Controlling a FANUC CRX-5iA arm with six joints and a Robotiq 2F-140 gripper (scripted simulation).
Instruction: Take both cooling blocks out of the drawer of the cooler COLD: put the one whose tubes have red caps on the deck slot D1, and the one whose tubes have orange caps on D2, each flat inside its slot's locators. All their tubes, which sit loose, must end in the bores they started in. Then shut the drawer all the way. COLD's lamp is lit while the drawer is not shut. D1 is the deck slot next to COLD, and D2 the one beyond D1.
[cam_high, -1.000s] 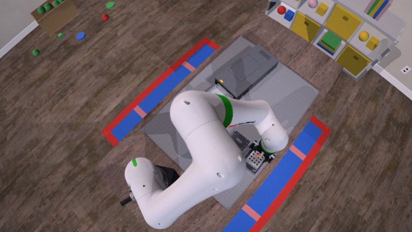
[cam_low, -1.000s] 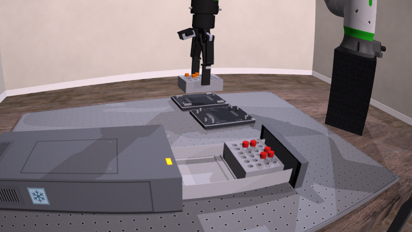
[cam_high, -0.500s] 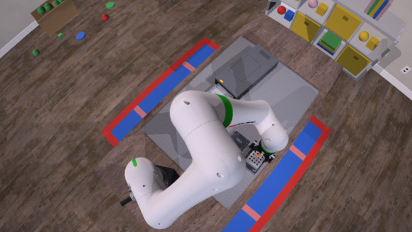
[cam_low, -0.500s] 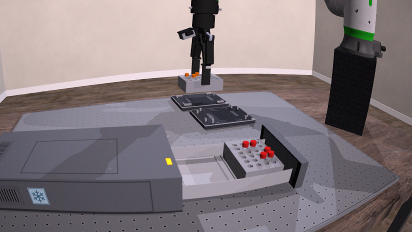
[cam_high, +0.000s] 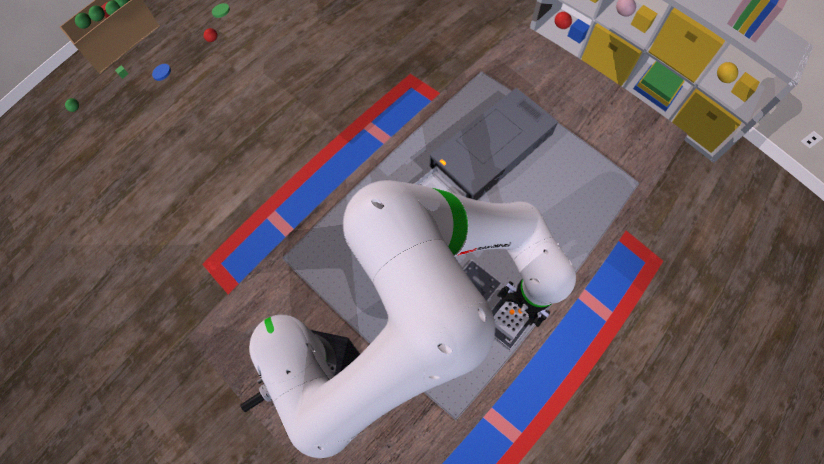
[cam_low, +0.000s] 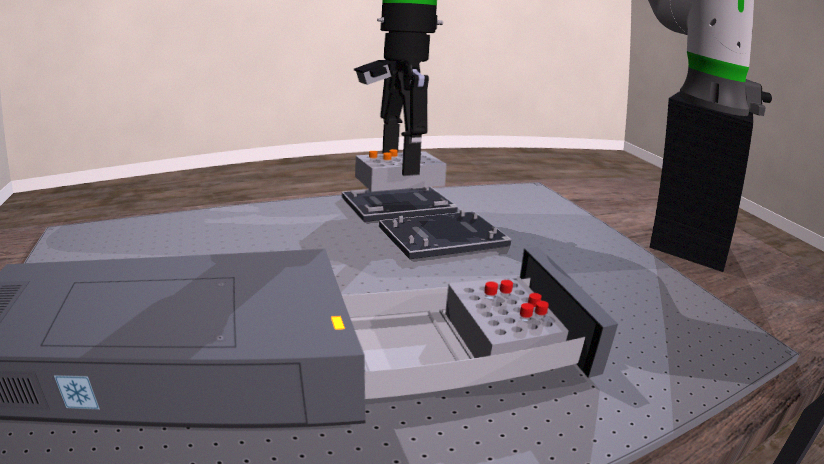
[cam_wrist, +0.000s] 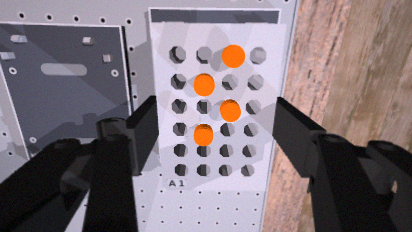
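The deck slot D2 is 9 cm below my hand. Also, from my hand: grey cooler COLD: 47 cm to the left, 17 cm ahead, 5 cm below; then deck slot D1: 14 cm to the left, 9 cm below, 5 cm behind; then drawer: 45 cm to the left, 5 cm below, 1 cm behind.
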